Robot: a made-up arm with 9 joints.
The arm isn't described. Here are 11 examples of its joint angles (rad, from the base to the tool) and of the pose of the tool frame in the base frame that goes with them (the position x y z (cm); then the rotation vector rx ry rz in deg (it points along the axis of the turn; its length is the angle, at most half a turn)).
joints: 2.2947 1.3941 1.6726 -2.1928 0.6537 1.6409 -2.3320 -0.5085 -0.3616
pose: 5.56 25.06 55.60 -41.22 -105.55 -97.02
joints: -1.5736 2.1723 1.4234 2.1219 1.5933 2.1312 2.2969 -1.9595 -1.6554
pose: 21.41 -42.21 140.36 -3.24 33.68 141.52
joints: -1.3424 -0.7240 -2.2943 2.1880 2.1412 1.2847 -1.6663 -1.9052 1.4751
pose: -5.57 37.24 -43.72 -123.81 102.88 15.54
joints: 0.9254 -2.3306 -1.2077 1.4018 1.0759 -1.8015 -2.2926 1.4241 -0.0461
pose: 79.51 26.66 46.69 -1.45 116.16 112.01
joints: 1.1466 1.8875 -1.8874 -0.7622 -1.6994 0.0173 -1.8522 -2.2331 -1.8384
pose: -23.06 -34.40 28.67 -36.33 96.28 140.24
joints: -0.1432 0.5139 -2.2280 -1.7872 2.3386 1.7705 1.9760 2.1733 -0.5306
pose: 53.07 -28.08 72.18 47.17 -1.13 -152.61
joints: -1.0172 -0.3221 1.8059 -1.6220 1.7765 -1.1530 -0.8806 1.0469 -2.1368
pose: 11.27 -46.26 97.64 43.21 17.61 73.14
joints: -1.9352 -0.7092 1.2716 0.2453 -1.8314 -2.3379 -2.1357 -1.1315 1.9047
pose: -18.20 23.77 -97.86 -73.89 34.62 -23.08
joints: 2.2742 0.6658 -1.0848 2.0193 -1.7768 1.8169 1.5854 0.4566 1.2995
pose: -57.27 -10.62 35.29 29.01 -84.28 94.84
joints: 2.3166 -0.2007 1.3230 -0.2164 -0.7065 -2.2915 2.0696 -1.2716 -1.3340
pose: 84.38 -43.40 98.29 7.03 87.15 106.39
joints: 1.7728 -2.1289 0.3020 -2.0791 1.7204 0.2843 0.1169 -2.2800 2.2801
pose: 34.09 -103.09 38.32 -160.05 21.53 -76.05
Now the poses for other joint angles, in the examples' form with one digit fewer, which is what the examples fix.
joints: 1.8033 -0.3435 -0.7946 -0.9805 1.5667 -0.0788 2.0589 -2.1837 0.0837
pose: -2.2 -78.0 -14.6 -104.6 132.7 -27.1
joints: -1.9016 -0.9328 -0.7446 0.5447 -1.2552 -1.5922 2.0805 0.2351 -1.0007
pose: -82.3 37.3 26.3 -138.5 57.0 64.6
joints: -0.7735 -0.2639 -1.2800 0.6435 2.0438 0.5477 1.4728 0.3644 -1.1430
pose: -89.4 -2.5 1.7 -11.4 3.6 6.7
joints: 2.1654 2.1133 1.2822 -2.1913 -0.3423 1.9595 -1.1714 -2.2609 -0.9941
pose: -44.7 -64.3 78.8 97.0 -39.0 -109.0
